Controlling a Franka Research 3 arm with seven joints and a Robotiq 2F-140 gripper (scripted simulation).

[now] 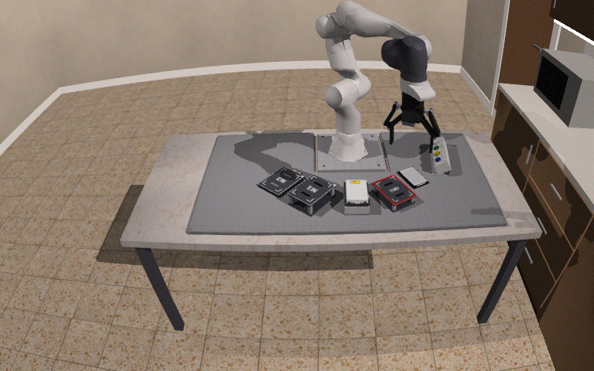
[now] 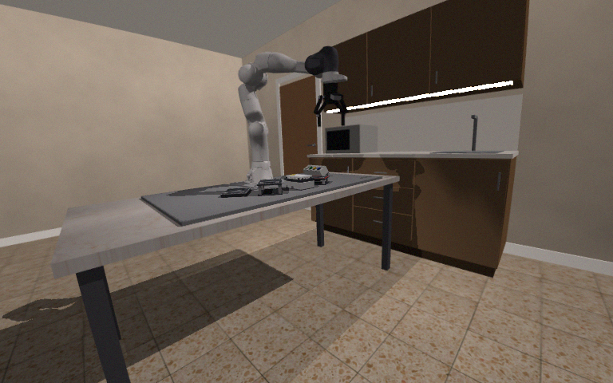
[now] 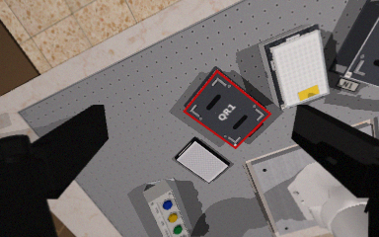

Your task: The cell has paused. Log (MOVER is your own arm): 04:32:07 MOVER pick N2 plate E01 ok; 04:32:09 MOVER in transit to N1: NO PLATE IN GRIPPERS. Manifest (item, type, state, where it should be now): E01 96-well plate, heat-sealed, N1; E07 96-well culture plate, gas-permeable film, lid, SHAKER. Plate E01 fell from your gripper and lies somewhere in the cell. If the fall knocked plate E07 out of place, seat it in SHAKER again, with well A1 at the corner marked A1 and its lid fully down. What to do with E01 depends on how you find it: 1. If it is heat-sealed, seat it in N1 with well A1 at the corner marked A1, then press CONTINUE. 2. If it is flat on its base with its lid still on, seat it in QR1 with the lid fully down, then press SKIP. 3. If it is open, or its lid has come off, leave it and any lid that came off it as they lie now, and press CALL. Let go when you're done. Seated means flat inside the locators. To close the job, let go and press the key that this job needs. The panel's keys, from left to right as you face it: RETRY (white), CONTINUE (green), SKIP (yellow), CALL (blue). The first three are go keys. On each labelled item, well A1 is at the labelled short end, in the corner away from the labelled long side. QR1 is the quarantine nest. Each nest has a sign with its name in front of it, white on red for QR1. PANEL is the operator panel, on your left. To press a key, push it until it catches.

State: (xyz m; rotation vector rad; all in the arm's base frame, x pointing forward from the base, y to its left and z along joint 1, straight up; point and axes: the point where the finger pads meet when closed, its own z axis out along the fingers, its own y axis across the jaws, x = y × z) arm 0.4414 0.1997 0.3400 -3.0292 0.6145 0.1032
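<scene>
The plate E01 is 340 mm below my hand, 260 mm behind it and 90 mm to the left of it. Round my hand: yellow key: 370 mm behind, 280 mm below, 220 mm to the left; then blue CALL key: 320 mm behind, 280 mm below, 220 mm to the left; then A1 mark: 290 mm below, 270 mm to the right, 140 mm behind.
</scene>
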